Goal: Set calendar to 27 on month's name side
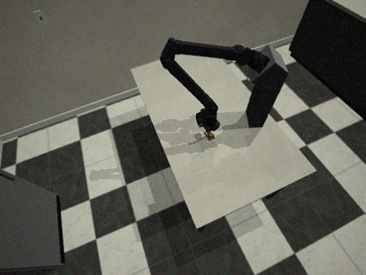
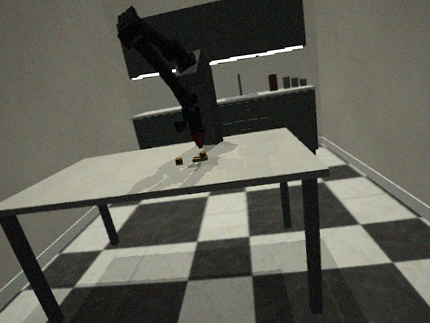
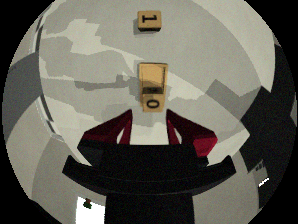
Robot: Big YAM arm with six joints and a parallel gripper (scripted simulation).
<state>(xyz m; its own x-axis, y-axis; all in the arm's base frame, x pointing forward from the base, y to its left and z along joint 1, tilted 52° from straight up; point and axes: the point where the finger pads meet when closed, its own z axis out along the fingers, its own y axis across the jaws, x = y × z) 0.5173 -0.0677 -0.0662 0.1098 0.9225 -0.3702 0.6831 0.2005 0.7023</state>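
The wooden tray lies 1 cm behind my hand, 1 cm to the right of it and 7 cm below it.
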